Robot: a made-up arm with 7 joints. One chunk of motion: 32 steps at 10 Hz.
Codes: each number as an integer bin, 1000 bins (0 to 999) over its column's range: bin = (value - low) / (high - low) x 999, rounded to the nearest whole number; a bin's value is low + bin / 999 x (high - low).
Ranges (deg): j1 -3..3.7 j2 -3.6..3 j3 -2.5..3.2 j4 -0.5..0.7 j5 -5.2..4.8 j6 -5.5..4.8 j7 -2.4..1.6
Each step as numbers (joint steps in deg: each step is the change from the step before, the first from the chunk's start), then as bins.
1 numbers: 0.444 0.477 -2.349 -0.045 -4.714 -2.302 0.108
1 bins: 514 617 26 379 49 310 626
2 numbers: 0.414 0.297 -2.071 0.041 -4.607 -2.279 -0.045
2 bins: 509 590 75 450 59 312 588
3 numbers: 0.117 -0.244 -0.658 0.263 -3.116 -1.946 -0.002
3 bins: 465 508 323 635 208 345 599
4 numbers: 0.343 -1.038 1.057 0.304 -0.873 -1.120 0.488
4 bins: 498 388 623 669 432 425 721
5 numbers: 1.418 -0.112 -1.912 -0.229 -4.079 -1.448 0.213
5 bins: 659 528 103 226 112 393 653
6 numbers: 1.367 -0.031 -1.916 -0.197 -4.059 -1.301 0.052
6 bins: 651 540 102 252 114 407 612
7 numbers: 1.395 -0.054 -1.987 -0.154 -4.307 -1.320 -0.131
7 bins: 655 537 90 288 89 405 567
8 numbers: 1.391 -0.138 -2.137 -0.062 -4.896 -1.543 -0.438
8 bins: 655 524 64 365 30 384 490
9 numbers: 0.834 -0.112 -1.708 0.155 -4.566 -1.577 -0.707
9 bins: 572 528 139 545 63 380 423
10 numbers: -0.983 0.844 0.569 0.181 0.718 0.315 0.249
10 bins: 301 673 538 567 591 564 662
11 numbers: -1.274 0.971 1.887 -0.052 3.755 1.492 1.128
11 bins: 257 692 769 373 895 678 881
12 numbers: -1.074 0.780 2.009 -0.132 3.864 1.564 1.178
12 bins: 287 663 790 306 905 685 894
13 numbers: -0.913 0.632 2.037 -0.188 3.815 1.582 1.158
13 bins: 311 641 795 260 901 687 889
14 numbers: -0.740 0.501 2.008 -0.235 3.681 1.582 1.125
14 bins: 337 621 790 221 887 687 880
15 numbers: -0.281 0.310 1.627 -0.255 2.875 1.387 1.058
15 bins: 405 592 723 204 807 668 864
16 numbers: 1.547 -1.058 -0.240 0.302 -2.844 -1.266 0.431
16 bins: 678 385 396 668 235 411 707
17 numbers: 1.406 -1.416 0.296 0.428 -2.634 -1.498 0.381
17 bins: 657 331 490 773 256 388 695
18 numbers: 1.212 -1.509 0.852 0.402 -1.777 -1.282 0.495
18 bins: 628 317 587 751 342 409 723
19 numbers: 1.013 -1.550 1.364 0.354 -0.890 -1.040 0.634
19 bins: 598 310 677 711 431 433 758
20 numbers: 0.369 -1.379 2.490 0.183 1.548 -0.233 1.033
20 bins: 502 336 875 569 674 511 857
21 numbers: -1.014 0.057 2.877 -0.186 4.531 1.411 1.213
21 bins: 296 554 942 261 972 670 902
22 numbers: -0.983 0.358 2.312 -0.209 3.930 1.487 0.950
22 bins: 301 599 843 242 912 678 837
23 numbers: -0.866 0.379 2.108 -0.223 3.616 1.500 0.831
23 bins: 318 602 808 231 881 679 807
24 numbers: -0.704 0.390 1.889 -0.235 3.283 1.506 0.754
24 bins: 342 604 769 221 847 680 788
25 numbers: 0.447 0.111 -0.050 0.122 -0.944 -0.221 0.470
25 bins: 514 562 429 518 425 512 717
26 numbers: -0.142 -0.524 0.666 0.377 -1.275 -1.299 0.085
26 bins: 426 466 555 730 392 407 621
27 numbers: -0.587 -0.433 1.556 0.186 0.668 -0.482 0.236
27 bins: 360 479 711 571 586 487 658
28 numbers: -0.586 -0.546 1.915 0.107 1.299 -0.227 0.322
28 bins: 360 462 774 505 649 511 680
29 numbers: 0.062 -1.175 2.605 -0.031 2.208 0.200 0.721
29 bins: 457 367 895 390 740 553 779
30 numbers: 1.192 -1.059 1.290 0.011 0.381 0.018 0.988
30 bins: 625 385 664 425 558 535 846
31 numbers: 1.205 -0.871 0.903 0.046 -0.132 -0.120 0.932
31 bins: 627 413 596 455 506 522 832
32 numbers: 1.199 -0.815 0.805 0.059 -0.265 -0.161 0.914
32 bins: 626 422 579 465 493 518 828
